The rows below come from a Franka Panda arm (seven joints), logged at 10 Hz.
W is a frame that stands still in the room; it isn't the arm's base.
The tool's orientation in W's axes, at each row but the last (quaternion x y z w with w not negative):
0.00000, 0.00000, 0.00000, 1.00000
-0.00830, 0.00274, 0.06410, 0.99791
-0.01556, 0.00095, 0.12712, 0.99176
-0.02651, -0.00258, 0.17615, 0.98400
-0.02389, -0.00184, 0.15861, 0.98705
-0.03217, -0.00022, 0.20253, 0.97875
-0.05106, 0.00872, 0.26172, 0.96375
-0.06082, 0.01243, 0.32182, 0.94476
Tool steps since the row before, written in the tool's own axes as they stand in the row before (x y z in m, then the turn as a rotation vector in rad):
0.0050, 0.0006, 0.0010, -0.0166, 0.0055, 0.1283
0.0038, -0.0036, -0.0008, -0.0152, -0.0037, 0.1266
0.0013, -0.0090, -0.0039, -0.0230, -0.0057, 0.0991
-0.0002, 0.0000, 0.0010, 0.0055, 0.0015, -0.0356
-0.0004, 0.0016, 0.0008, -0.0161, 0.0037, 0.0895
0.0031, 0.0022, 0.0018, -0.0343, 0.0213, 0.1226
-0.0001, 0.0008, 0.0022, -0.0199, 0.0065, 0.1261
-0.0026, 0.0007, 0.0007, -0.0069, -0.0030, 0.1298
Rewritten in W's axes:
0.0050, 0.0006, 0.0010, -0.0166, 0.0055, 0.1283
0.0042, -0.0031, -0.0008, -0.0140, -0.0035, 0.1267
0.0035, -0.0085, -0.0036, -0.0210, -0.0082, 0.0994
-0.0002, 0.0000, 0.0010, 0.0052, 0.0015, -0.0357
-0.0009, 0.0014, 0.0007, -0.0175, 0.0026, 0.0893
0.0019, 0.0034, 0.0016, -0.0416, 0.0136, 0.1214
-0.0005, 0.0009, 0.0021, -0.0217, 0.0085, 0.1257
-0.0025, -0.0009, 0.0008, -0.0057, 0.0094, 0.1296

